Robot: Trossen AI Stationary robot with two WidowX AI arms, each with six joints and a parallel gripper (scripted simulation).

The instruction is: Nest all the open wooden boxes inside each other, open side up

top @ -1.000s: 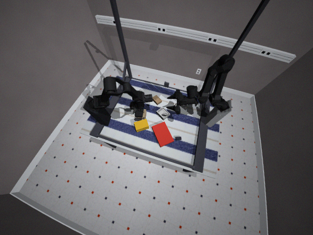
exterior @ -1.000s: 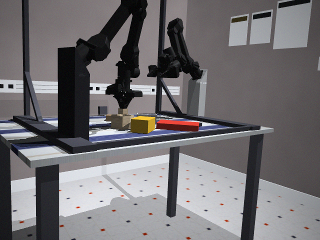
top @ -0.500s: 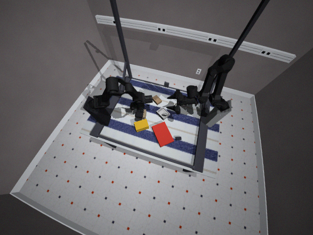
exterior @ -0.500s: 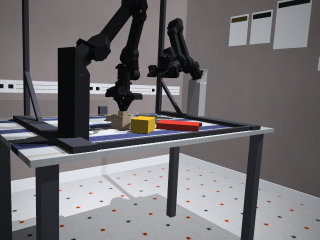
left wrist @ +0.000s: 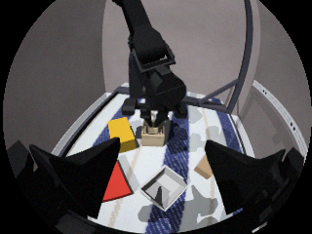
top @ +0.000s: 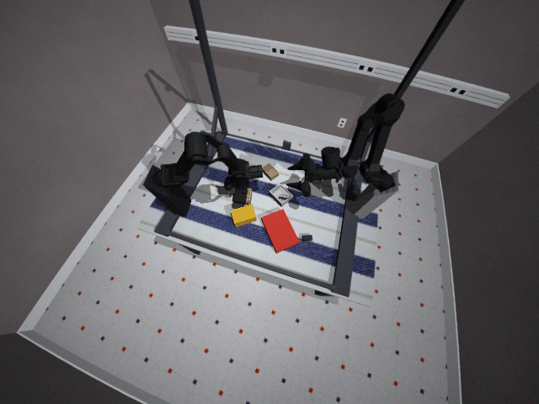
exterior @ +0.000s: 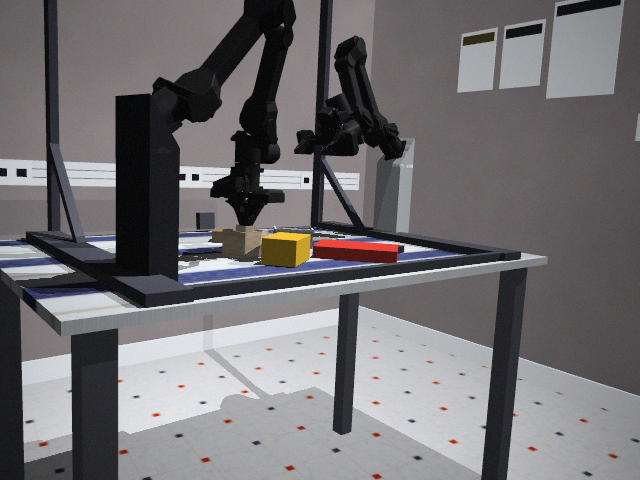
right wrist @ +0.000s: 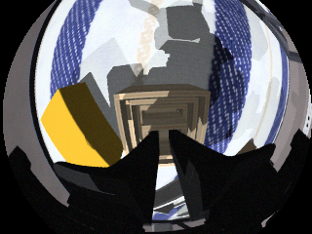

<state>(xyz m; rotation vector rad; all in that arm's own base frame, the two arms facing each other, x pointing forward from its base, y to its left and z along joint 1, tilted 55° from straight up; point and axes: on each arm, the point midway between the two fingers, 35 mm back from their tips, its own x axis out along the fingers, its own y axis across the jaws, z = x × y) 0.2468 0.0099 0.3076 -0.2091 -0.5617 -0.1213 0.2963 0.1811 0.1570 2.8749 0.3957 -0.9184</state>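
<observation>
Now: the medium wooden box 7 cm below my right hand. The rest, counted from my right hand: white box: 20 cm to the left, 6 cm below, 1 cm behind; tiny wooden box: 4 cm below; brown block: 18 cm behind, 14 cm to the left, 7 cm below.
</observation>
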